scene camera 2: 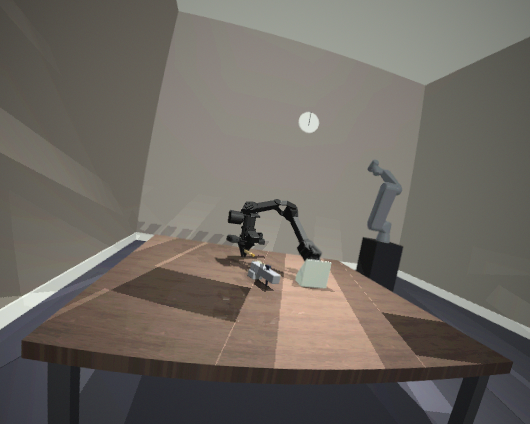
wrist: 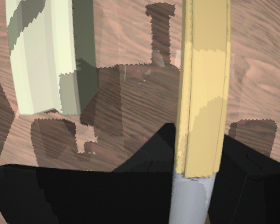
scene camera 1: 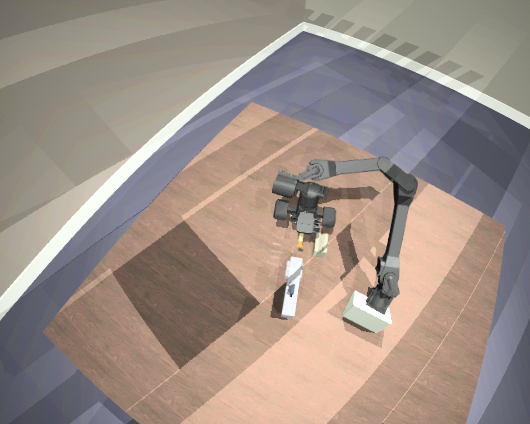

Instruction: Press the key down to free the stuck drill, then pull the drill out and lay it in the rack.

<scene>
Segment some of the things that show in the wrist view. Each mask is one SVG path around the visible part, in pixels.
My gripper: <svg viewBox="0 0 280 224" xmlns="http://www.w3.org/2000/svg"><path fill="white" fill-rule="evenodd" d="M225 134L219 171L216 172L214 189L211 192L209 211L207 211L210 223L280 224L280 162L266 157L265 154L257 152L256 149L252 149ZM175 124L165 123L139 151L132 154L127 161L120 164L119 167L112 169L111 172L44 168L15 163L2 164L0 166L0 212L2 217L4 217L6 224L169 223L171 183L174 181Z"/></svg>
A drill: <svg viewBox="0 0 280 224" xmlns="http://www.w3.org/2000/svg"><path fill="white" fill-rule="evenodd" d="M230 0L182 0L179 99L177 99L174 181L171 183L169 224L205 224L206 213L209 211L211 192L214 189L216 172L219 171L222 146L224 146L227 103L229 103L227 92L229 92L231 61Z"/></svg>
</scene>
